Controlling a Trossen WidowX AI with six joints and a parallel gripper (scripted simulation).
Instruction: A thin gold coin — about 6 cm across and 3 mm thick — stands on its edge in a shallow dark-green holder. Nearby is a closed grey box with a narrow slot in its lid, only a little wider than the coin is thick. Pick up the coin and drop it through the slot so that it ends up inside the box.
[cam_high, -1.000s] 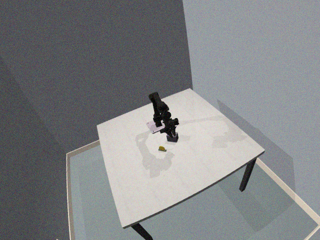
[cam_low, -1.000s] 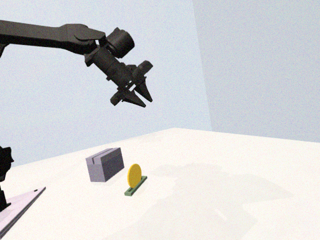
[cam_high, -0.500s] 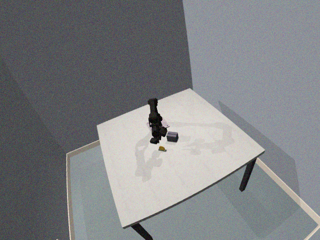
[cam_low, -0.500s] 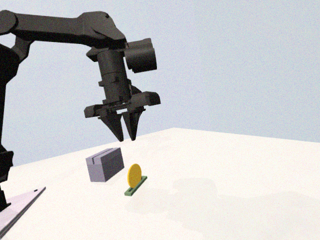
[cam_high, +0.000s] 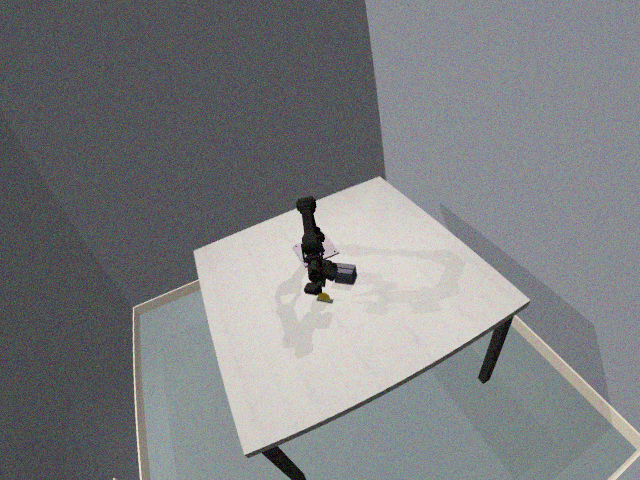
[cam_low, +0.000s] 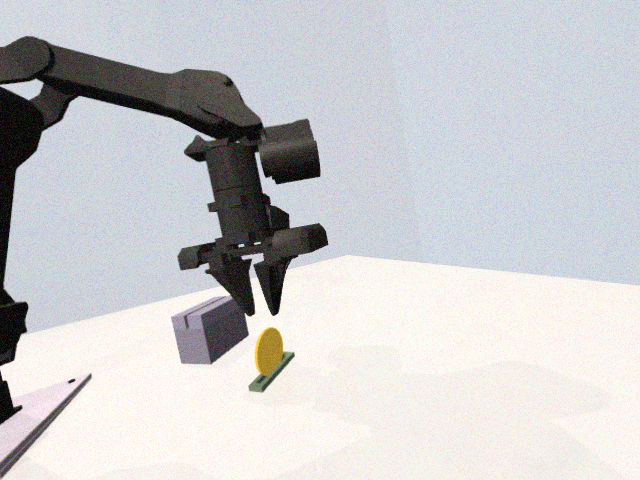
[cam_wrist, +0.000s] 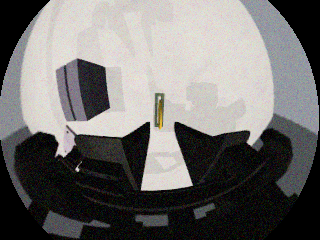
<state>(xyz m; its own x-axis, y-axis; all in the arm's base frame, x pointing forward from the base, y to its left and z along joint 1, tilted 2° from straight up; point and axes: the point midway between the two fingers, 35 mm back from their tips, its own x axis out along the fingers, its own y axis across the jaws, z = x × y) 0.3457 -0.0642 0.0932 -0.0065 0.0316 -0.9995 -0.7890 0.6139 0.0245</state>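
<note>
Right now my gripper tip is 50 mm above the coin.
</note>
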